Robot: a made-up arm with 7 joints.
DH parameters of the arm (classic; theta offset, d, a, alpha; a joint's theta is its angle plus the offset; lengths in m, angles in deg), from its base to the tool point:
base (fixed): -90 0.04 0 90
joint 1: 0 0.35 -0.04 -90
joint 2: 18.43 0 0.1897 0
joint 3: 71.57 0.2 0.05 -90
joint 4: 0 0.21 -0.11 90
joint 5: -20.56 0 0.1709 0
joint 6: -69.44 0.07 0.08 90
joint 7: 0 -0.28 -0.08 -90
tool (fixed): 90 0.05 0 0
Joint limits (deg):
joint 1: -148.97..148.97
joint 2: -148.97..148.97
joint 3: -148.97..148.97
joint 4: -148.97..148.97
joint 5: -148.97..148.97
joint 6: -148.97..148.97
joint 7: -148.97..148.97
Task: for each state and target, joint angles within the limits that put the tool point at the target. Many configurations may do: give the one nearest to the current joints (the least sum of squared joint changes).
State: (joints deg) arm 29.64 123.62 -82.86 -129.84 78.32 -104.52 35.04
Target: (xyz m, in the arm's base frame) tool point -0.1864 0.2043 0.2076
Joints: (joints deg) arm 23.05 100.87 -80.23 -120.45 41.41 -130.95 56.81
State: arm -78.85 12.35 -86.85 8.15 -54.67 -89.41 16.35
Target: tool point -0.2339 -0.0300 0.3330
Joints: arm -59.22 8.12 -100.68 -15.73 -75.80 -101.54 19.95
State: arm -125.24 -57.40 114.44 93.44 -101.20 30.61 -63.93
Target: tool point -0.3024 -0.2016 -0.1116
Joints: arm -148.97 -51.45 143.03 81.90 -99.65 62.29 -46.94
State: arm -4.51 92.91 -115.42 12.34 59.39 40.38 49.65
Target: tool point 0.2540 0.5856 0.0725
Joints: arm 20.79 90.23 -128.42 13.84 62.63 27.88 50.20
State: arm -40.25 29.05 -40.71 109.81 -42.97 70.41 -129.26
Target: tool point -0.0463 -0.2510 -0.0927
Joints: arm -44.01 35.74 -33.07 98.50 -67.92 49.24 -124.74
